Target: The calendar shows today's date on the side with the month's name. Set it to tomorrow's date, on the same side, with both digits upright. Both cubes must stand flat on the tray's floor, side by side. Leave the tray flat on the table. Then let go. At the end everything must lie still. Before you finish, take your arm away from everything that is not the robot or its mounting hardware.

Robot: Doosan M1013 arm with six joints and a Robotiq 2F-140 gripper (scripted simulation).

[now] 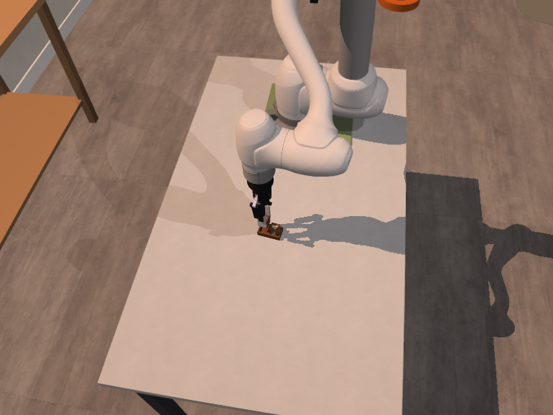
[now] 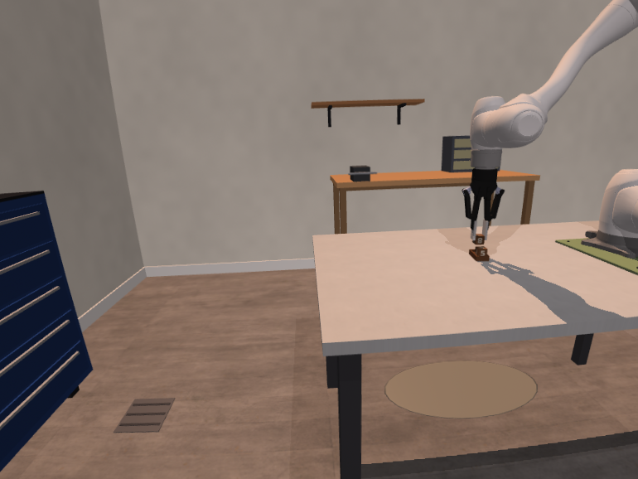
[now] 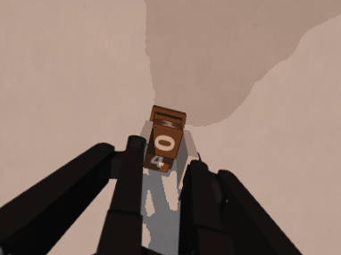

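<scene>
My hand is 3 cm above the brown digit cube. Also, from my hand: tray (2 cm to the left, 8 cm below).
</scene>
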